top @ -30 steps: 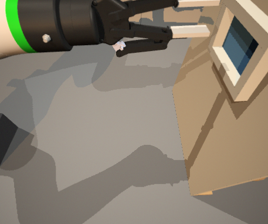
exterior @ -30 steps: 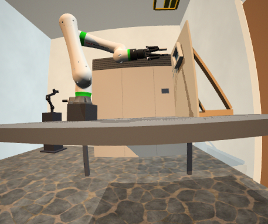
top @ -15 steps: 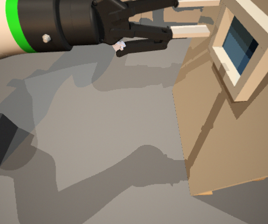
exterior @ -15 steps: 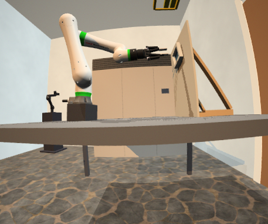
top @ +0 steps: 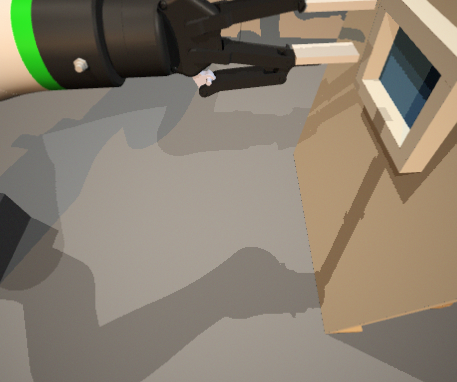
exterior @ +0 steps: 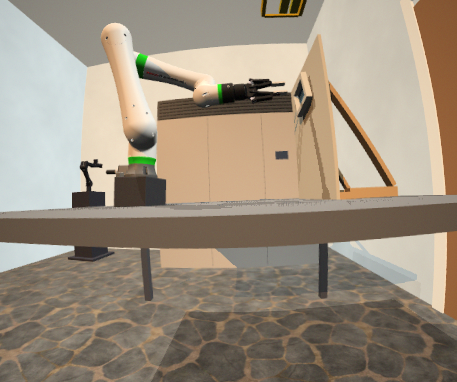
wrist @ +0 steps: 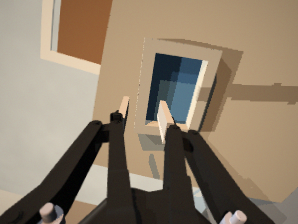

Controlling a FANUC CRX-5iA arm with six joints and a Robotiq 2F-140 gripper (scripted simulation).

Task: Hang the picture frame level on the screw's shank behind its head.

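Now: hand 11 cm short of the picture frame, 5 cm above it and 1 cm to the left of it. Round my hand: tan wall board: 22 cm below, 12 cm ahead.
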